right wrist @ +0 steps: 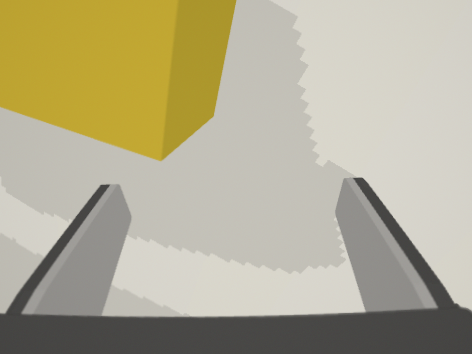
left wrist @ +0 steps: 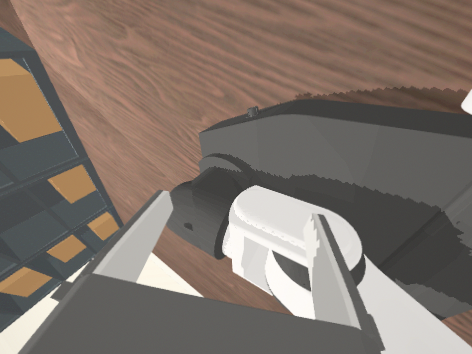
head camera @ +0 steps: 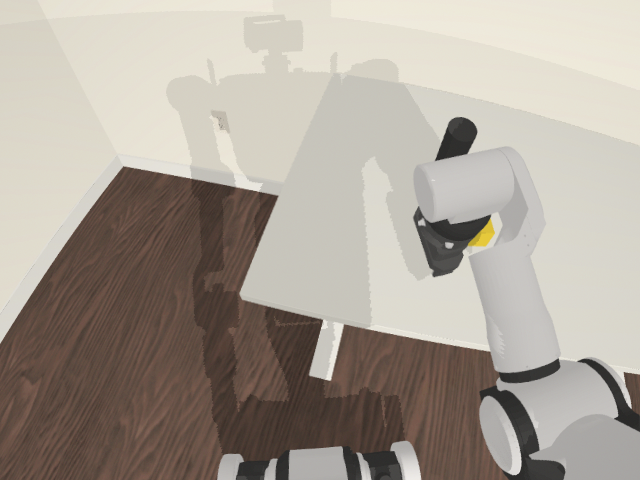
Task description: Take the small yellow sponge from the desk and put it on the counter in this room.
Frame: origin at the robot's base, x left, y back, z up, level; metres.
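Seen in the pictures: left gripper, fingertip midpoint: [left wrist: 236, 210]; right gripper, fingertip midpoint: [right wrist: 231, 198] [head camera: 429, 248].
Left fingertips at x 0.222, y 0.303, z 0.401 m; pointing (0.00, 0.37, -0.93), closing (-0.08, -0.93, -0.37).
A point is followed by its place in that frame.
The yellow sponge [head camera: 483, 235] @(x -0.337, y -0.433, z 0.757 m) [right wrist: 100, 60] @(x -0.282, y -0.457, z 0.765 m) rests on the pale desk [head camera: 310, 248] @(x -0.014, y -0.452, z 0.720 m) [right wrist: 400, 100] @(x -0.278, y -0.375, z 0.720 m). In the head view the right wrist and forearm hide much of it. In the right wrist view it lies at the upper left, beyond the fingertips and toward the left finger in the picture, with its near corner between the two fingers' lines. My right gripper [head camera: 445, 272] [right wrist: 231, 198] @(x -0.230, y -0.427, z 0.733 m) is open and empty over the desk. My left gripper [left wrist: 236, 210] @(x 0.222, y 0.303, z 0.401 m) is open and empty, away from the desk, above the robot's own base. No counter can be made out.
Pale walls [head camera: 67, 93] @(x 1.080, y -1.493, z 0.557 m) meet behind the desk, and a white desk leg [head camera: 326, 351] stands below its near edge. The dark wood floor [head camera: 129, 284] @(x 0.784, y -0.776, z 0.001 m) lies at the left. A dark shelf unit [left wrist: 95, 175] @(x -0.757, y 2.412, z 0.024 m) with orange-brown panels stands at the left wrist view's left edge.
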